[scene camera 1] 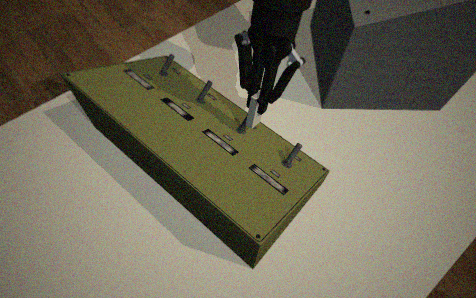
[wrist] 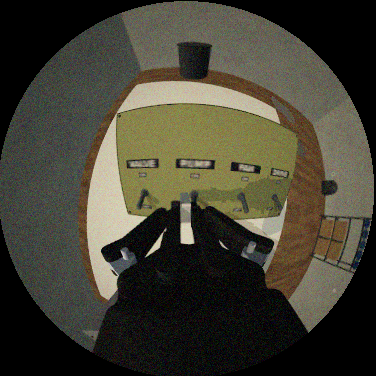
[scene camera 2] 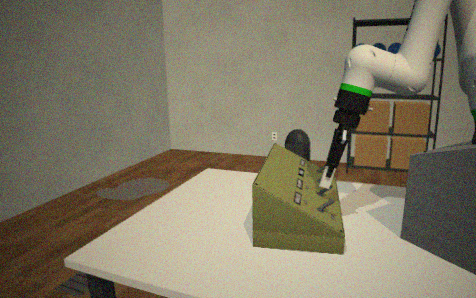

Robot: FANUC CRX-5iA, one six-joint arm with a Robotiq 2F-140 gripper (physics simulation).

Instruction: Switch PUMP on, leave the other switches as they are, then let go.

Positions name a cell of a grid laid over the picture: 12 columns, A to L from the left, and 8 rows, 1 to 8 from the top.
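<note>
Scene camera 1 shows the gripper (scene camera 1: G4). In the wrist view: an olive sloped switch panel (wrist: H4), together with the gripper (wrist: F5). Scene camera 2 likewise shows the gripper (scene camera 2: I6).
</note>
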